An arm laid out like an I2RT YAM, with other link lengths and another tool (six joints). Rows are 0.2 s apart.
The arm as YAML. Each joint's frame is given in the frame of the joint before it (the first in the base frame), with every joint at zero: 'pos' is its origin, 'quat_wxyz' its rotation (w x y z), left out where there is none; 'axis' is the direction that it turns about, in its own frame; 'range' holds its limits. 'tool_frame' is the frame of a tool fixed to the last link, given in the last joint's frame.
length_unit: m
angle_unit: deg
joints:
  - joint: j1
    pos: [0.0, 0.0, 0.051]
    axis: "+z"
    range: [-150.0, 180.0]
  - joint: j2
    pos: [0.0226, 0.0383, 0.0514]
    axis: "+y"
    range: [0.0, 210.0]
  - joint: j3
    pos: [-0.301, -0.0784, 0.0]
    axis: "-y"
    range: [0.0, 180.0]
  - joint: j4
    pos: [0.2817, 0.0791, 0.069]
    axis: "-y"
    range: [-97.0, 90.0]
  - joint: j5
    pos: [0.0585, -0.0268, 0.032]
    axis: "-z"
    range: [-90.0, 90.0]
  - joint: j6
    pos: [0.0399, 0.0, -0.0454]
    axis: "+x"
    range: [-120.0, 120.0]
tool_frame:
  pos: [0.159, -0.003, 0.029]
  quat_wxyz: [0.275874, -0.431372, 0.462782, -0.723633]
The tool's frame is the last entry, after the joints.
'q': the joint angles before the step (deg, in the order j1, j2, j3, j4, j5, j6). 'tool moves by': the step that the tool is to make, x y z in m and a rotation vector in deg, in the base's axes. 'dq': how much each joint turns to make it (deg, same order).
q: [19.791 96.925 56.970 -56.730 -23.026 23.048]
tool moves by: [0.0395 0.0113 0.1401 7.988 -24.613 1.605]
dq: [-0.304 -18.330 7.818 -1.099 0.547 -2.118]
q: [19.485 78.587 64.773 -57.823 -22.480 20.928]
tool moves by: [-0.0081 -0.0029 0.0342 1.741 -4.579 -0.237]
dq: [0.003 -5.218 1.149 -1.360 -0.021 0.287]
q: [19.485 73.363 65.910 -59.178 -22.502 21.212]
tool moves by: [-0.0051 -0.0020 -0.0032 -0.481 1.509 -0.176]
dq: [-0.008 0.076 -0.011 -1.424 0.019 0.189]
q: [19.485 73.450 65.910 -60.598 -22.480 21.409]
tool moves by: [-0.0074 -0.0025 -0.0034 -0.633 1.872 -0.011]
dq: [0.012 -0.003 0.000 -1.966 -0.018 0.034]
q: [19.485 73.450 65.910 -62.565 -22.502 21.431]
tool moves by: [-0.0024 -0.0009 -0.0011 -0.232 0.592 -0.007]
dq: [0.006 -0.007 -0.010 -0.630 0.024 0.006]
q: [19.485 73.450 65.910 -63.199 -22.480 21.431]
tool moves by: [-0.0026 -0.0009 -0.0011 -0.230 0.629 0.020]
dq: [0.002 -0.007 -0.008 -0.676 0.001 -0.020]
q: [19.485 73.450 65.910 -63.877 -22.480 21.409]
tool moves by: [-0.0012 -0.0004 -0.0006 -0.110 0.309 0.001]
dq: [0.006 0.009 -0.010 -0.307 0.002 0.005]
